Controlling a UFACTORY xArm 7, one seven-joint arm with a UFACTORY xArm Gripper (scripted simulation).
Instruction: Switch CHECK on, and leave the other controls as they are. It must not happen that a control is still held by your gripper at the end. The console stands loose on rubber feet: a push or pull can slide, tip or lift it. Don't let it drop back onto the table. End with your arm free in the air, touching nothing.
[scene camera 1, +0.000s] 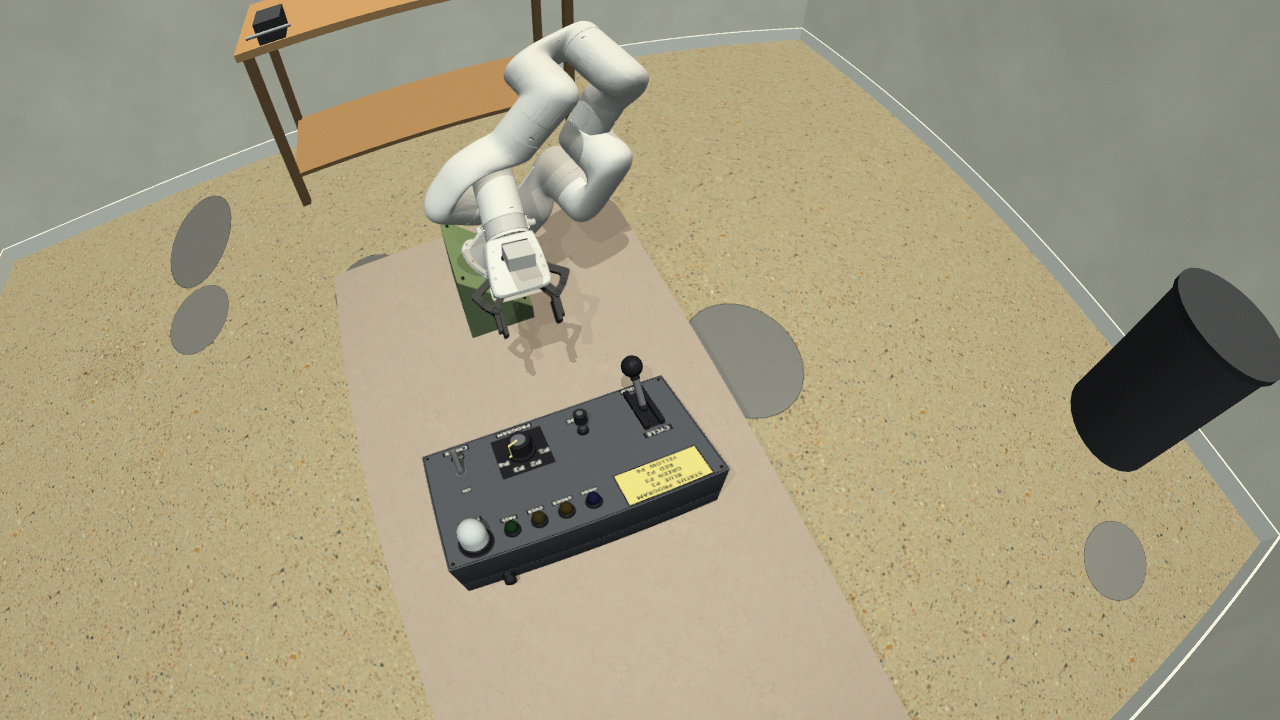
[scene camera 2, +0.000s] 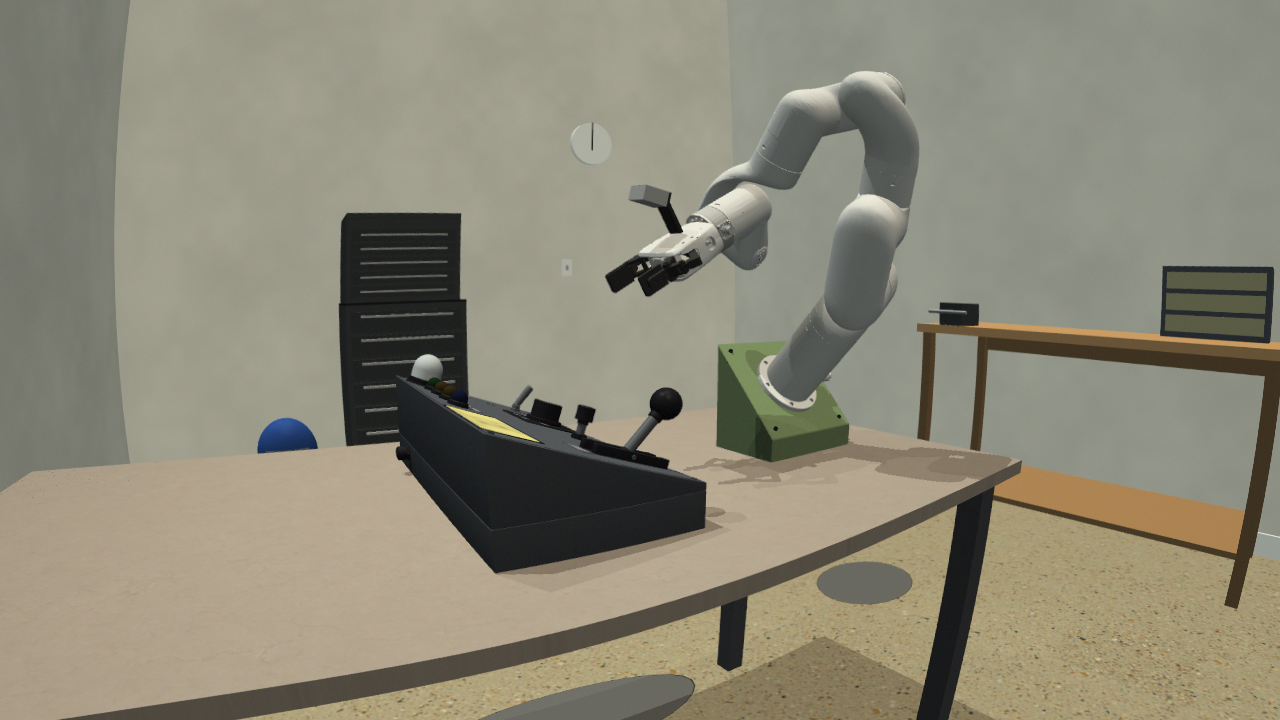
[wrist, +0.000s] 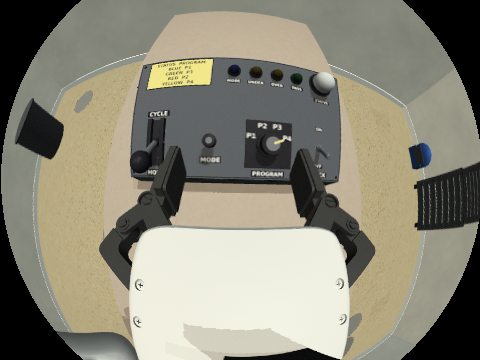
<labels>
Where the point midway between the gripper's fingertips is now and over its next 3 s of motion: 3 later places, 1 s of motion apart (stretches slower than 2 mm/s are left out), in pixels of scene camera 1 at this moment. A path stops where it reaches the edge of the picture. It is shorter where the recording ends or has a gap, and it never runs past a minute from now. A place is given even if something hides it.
My gripper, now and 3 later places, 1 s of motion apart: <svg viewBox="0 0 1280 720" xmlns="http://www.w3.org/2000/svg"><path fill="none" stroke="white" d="M533 329L470 380L464 362L456 342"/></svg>
</labels>
